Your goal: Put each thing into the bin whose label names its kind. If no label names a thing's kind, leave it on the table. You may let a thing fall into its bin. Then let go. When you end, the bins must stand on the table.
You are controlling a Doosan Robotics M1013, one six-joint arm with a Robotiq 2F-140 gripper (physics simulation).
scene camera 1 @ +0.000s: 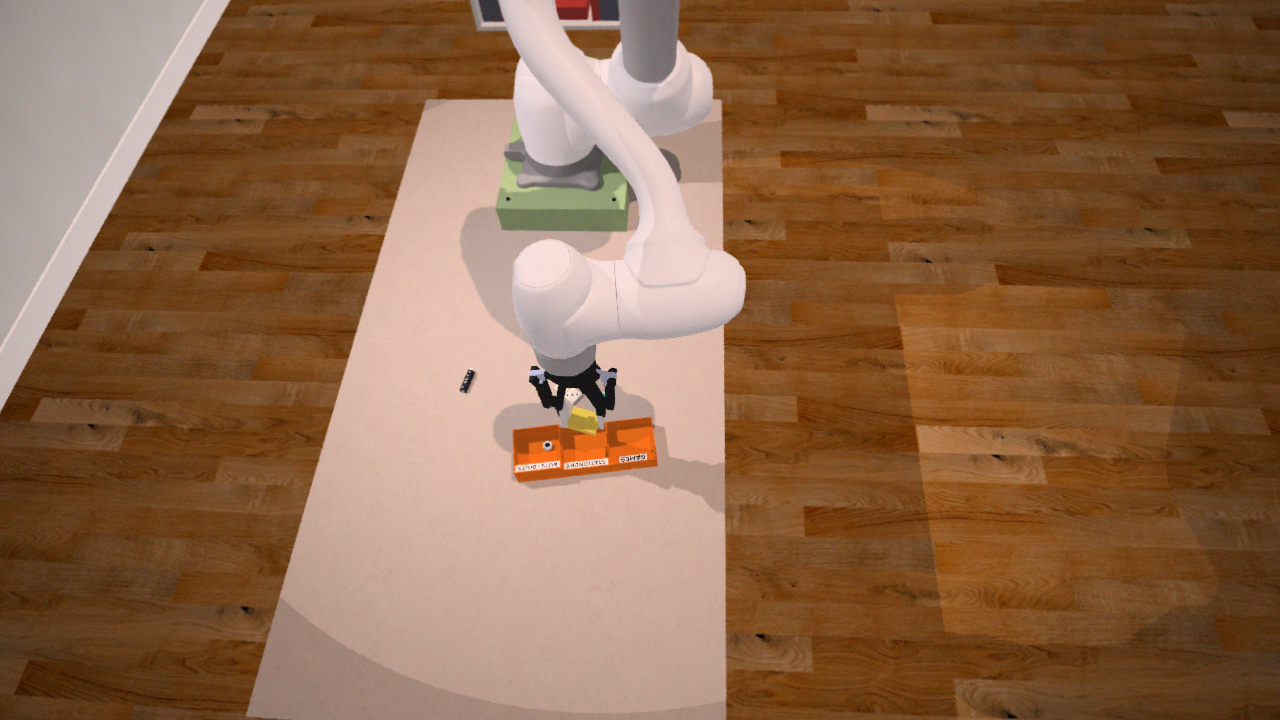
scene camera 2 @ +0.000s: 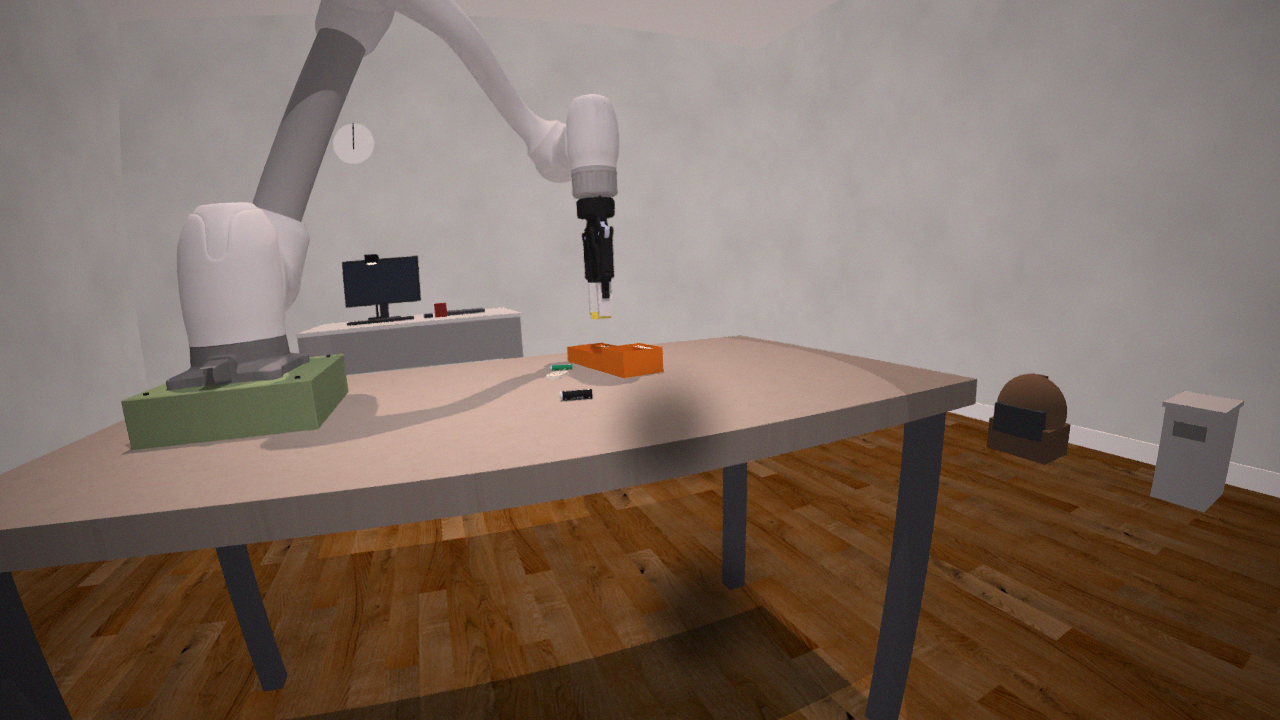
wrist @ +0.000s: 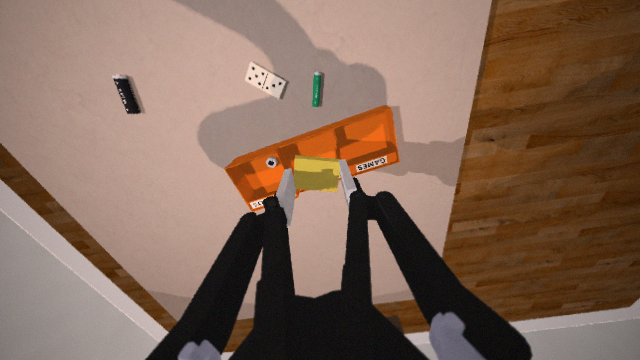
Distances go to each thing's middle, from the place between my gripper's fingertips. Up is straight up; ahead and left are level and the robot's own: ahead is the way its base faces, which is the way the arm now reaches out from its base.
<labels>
Right now the orange three-part bin (scene camera 1: pixel 628 444) is 8 cm below my hand, 1 cm to the right of it and 1 cm ahead of it. Round my hand: white domino (wrist: pixel 257 76) 11 cm behind, 10 cm below, 6 cm to the right; yellow block (wrist: pixel 310 173) right at my hand.
</labels>
